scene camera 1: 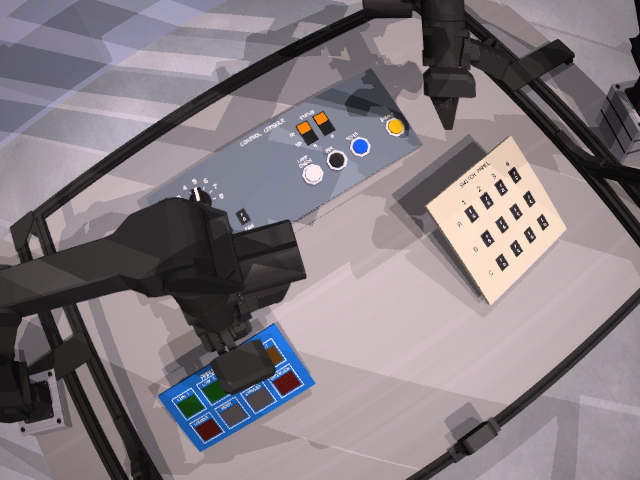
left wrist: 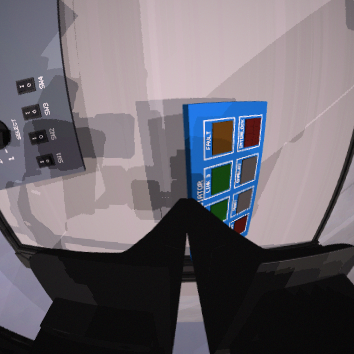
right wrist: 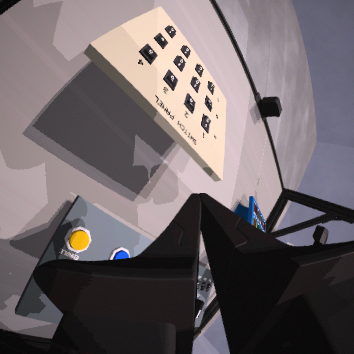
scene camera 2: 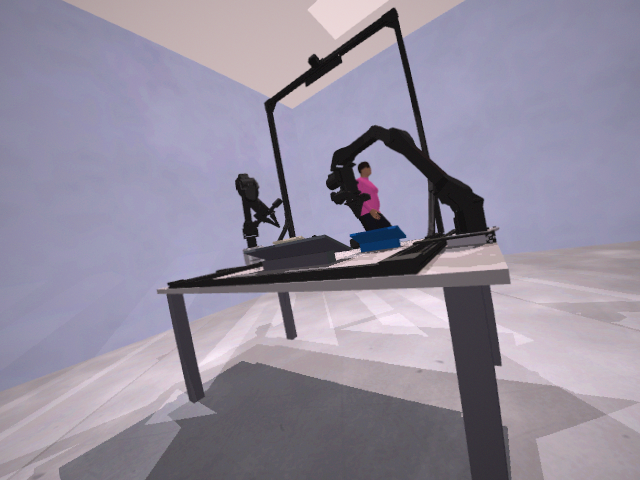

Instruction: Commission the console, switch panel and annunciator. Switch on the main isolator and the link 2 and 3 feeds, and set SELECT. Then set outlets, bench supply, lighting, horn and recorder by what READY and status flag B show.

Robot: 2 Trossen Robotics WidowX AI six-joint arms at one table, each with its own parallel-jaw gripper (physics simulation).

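Pixels of known places: left gripper, fingertip midpoint: (scene camera 1: 227, 331) (left wrist: 185, 204) (scene camera 2: 358, 218); right gripper, fingertip midpoint: (scene camera 1: 448, 129) (right wrist: 197, 199) (scene camera 2: 279, 227); left arm's base, origin of the base link: (scene camera 1: 36, 402) (scene camera 2: 472, 231); right arm's base, origin of the base link: (scene camera 2: 252, 247).
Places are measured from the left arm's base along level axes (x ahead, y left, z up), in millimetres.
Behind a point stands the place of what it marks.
The grey control console (scene camera 1: 268, 170) {x 497, y 228, z 41 mm} (left wrist: 30, 45) {x 484, y 176, z 21 mm} has two status flags, each with orange in its upper half, a SELECT knob (scene camera 1: 197, 195) {x 387, y 213, z 68 mm}, small switches and white, black, blue and yellow buttons. The cream switch panel (scene camera 1: 454, 211) {x 716, y 54, z 76 mm} (right wrist: 125, 50) {x 837, y 105, z 79 mm} carries rows of rocker switches. The blue annunciator (scene camera 1: 299, 361) {x 455, y -56, z 26 mm} (left wrist: 225, 110) {x 444, y -39, z 37 mm} has green, amber, dark red and grey tiles; READY looks grey. My left gripper (left wrist: 185, 204) {x 388, y -12, z 109 mm} is shut and empty, above the annunciator and partly hiding it. My right gripper (right wrist: 197, 199) {x 739, y 138, z 147 mm} (scene camera 1: 448, 127) {x 739, y 138, z 147 mm} is shut and empty, above the table between console and switch panel.
A black frame (scene camera 1: 248, 72) {x 514, y 481, z -7 mm} runs around the table. The left arm (scene camera 1: 170, 248) {x 414, y -28, z 388 mm} reaches over the console's lower left end and hides part of it. A clamp-like block (scene camera 1: 475, 439) {x 640, y -245, z 28 mm} sits on the frame at the lower right. A person in pink (scene camera 2: 368, 196) stands behind the table.
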